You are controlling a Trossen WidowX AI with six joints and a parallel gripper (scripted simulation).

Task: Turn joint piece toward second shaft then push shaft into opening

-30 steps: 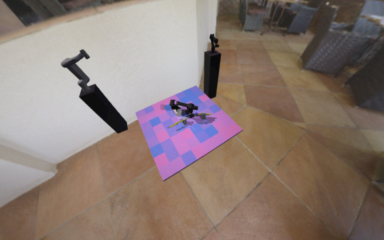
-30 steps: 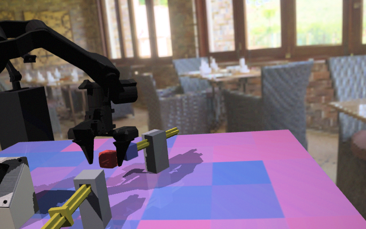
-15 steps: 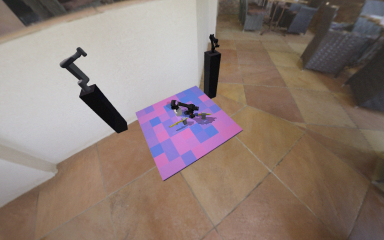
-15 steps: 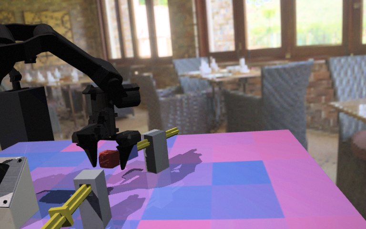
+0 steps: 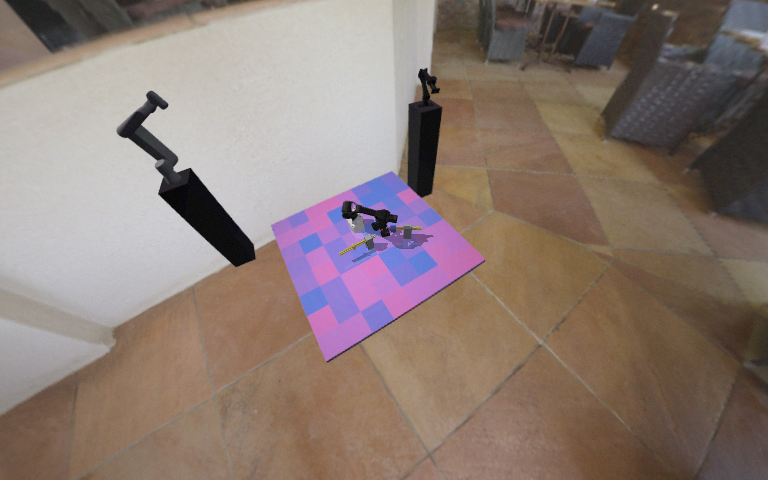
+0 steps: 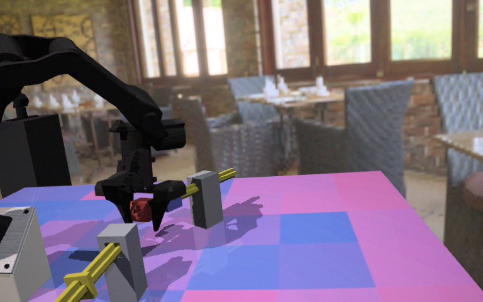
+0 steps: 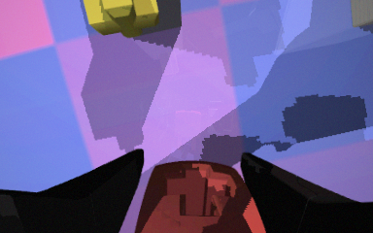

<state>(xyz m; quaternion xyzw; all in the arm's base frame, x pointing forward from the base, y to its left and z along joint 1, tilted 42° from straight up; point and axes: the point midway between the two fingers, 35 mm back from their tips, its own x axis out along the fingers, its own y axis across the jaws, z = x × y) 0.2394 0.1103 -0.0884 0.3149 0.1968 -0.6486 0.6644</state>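
My gripper tip is now 2 cm to the right of the red joint piece and 4 cm below it.
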